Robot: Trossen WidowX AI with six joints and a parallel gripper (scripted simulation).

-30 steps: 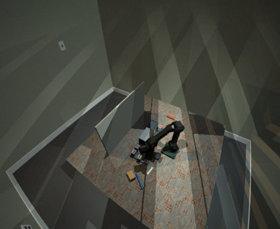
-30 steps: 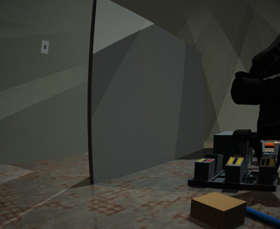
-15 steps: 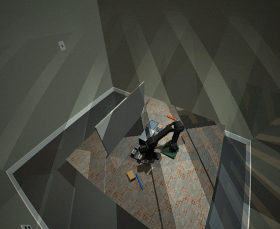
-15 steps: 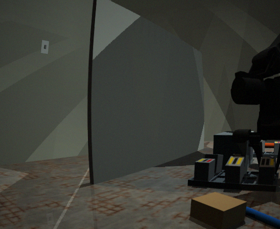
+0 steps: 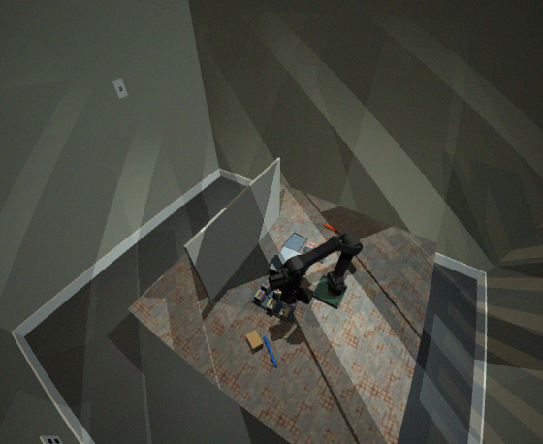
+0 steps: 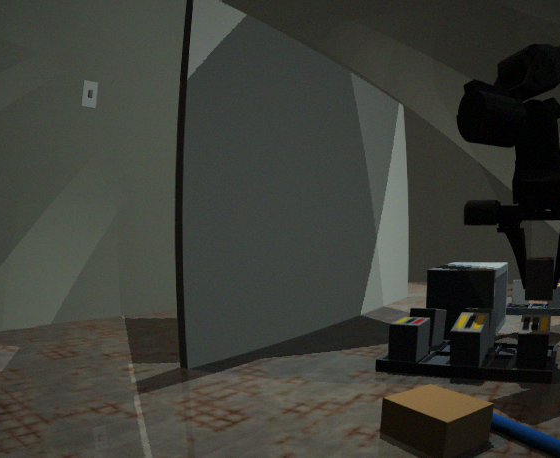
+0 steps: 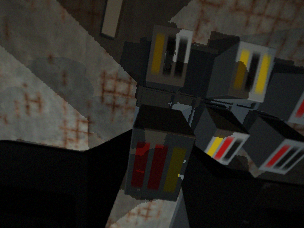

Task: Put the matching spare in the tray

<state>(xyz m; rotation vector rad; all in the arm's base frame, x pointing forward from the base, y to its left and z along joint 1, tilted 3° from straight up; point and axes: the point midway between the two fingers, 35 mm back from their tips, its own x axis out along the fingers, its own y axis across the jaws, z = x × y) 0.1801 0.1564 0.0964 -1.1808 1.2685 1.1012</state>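
Now: gripper tip 120 mm short of the flat tray, 380 mm to the left of it and 80 mm above it. From my gripper tip the other things lie so: tan cardboard box (80 mm ahead, 230 mm to the left, 70 mm below); then blue pen (240 mm to the left, 80 mm below); then grey mounted unit (100 mm ahead, 160 mm to the right, 30 mm below).
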